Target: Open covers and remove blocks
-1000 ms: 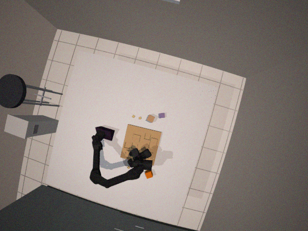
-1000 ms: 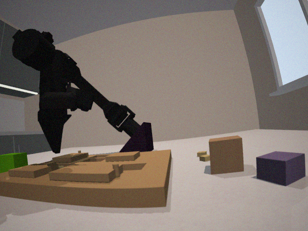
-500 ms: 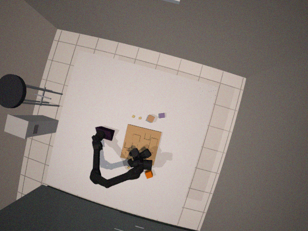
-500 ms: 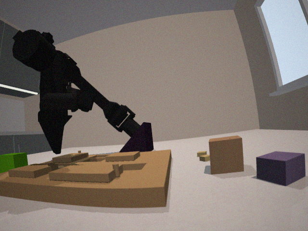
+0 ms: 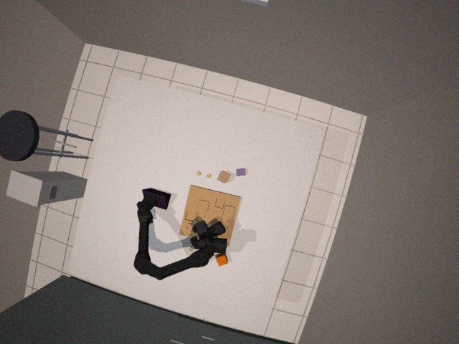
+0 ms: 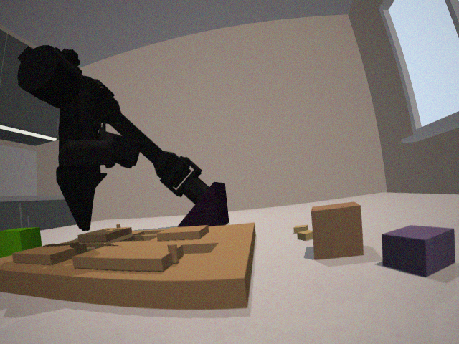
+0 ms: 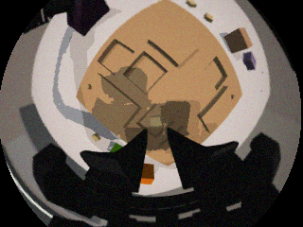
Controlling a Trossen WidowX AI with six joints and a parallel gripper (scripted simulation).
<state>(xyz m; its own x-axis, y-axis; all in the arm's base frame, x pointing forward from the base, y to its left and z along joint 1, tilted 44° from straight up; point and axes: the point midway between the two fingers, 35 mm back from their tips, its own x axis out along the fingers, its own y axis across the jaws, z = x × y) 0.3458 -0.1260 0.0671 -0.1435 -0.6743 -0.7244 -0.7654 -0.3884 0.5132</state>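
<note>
My gripper tip is now 6 cm to the right of the tan puzzle board, 3 cm above it and 1 cm past it. From my gripper tip the other things lie so: orange block: 17 cm to the right, 9 cm ahead, 2 cm below; brown block: 31 cm to the left, 4 cm ahead, 2 cm below; green block: 14 cm to the right, 2 cm below, 2 cm behind.
</note>
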